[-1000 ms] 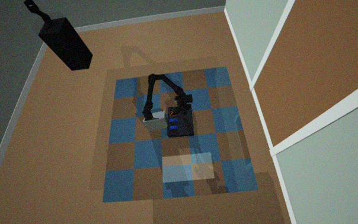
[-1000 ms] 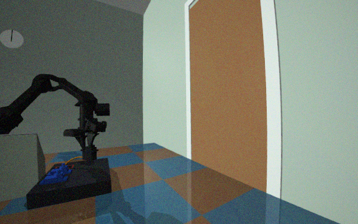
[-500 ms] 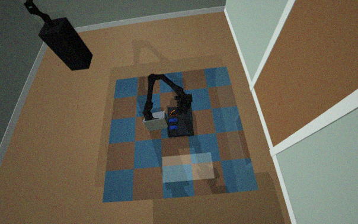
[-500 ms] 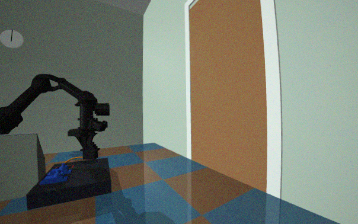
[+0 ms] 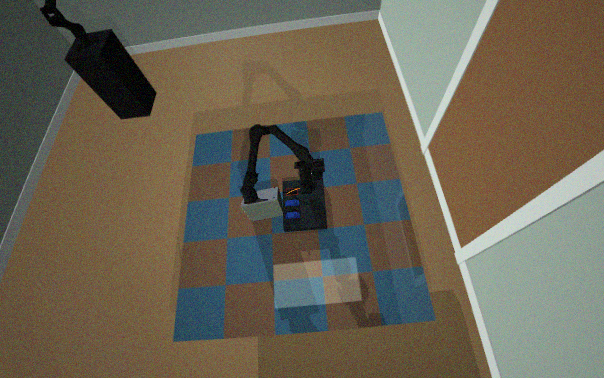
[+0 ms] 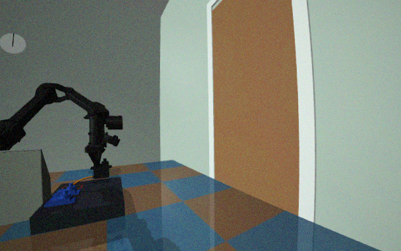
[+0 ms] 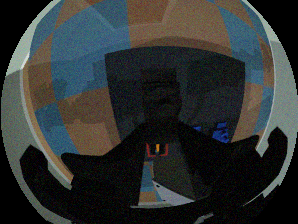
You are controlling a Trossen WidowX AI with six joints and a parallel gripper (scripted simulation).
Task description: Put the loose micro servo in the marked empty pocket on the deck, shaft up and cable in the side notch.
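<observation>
Now: gripper tip 100 mm above the dark robot deck, 70 mm to the left of it and 10 mm short of it.
</observation>
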